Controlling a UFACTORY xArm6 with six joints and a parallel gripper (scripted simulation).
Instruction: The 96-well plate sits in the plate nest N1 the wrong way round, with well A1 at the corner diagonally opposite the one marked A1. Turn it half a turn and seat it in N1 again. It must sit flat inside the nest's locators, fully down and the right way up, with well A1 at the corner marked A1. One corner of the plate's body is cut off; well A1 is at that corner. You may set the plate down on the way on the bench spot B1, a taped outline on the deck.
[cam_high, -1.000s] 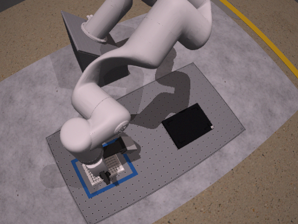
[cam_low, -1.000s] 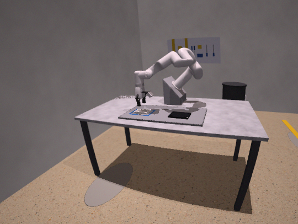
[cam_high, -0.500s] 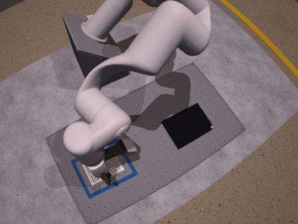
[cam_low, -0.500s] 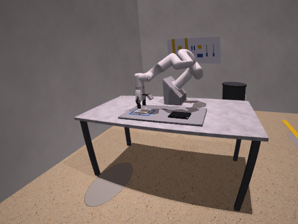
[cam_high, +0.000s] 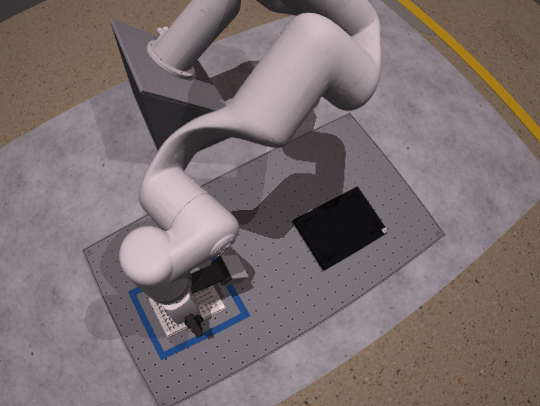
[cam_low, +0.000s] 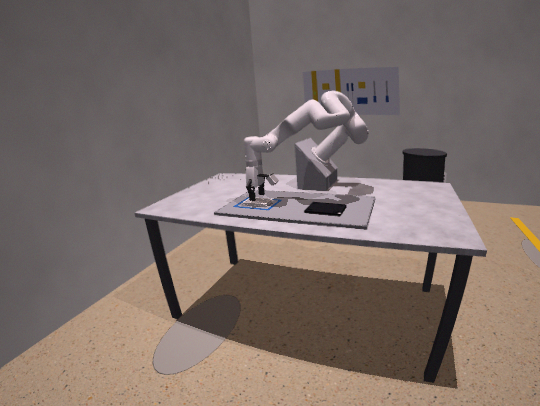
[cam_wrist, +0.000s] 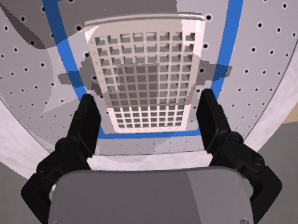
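The white 96-well plate lies 3 cm below my hand. Round my hand: white A1 mark: 8 cm ahead, 42 cm to the left, 3 cm below; black plate nest N1: 3 cm ahead, 35 cm to the left, 3 cm below.
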